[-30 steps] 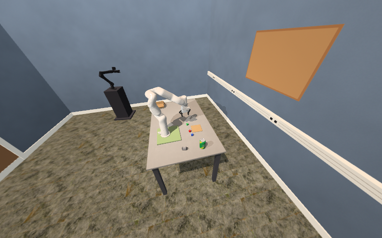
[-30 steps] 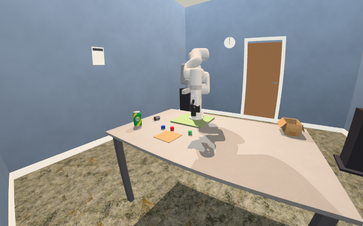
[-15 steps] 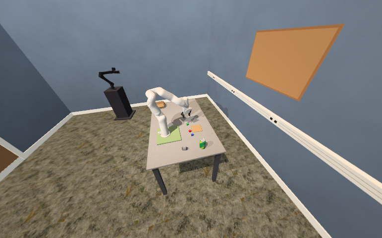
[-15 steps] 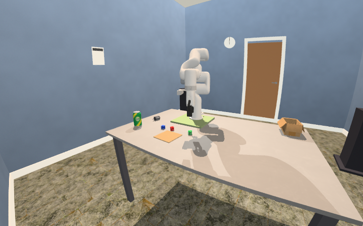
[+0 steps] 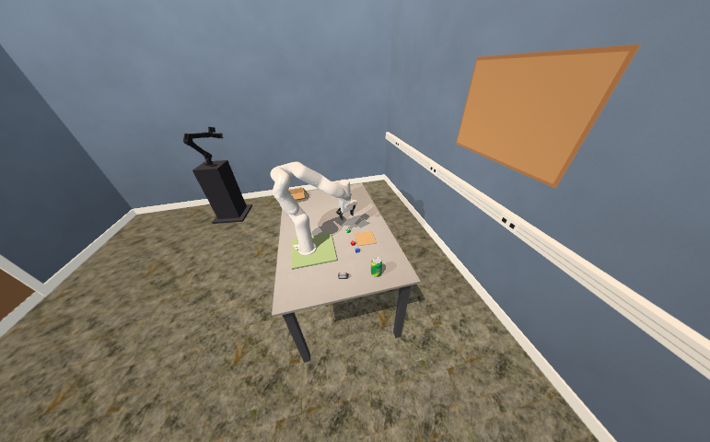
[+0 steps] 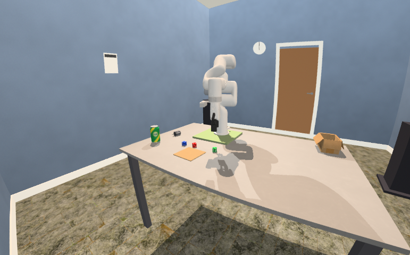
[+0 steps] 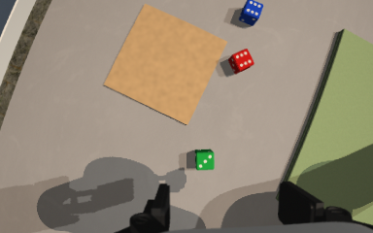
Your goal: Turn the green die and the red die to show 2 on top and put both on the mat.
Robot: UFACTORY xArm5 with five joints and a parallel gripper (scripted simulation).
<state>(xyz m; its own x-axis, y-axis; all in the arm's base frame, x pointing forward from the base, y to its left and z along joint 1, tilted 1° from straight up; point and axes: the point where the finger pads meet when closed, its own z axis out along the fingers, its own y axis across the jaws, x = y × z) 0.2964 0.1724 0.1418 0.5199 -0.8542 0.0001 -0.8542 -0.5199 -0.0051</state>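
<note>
Right now my hand is 14 cm above the green die. Also, from my hand: blue die 6 cm ahead, 22 cm to the right, 14 cm below; then red die 3 cm ahead, 15 cm to the right, 14 cm below; then mat 13 cm ahead, 9 cm to the right, 15 cm below.
</note>
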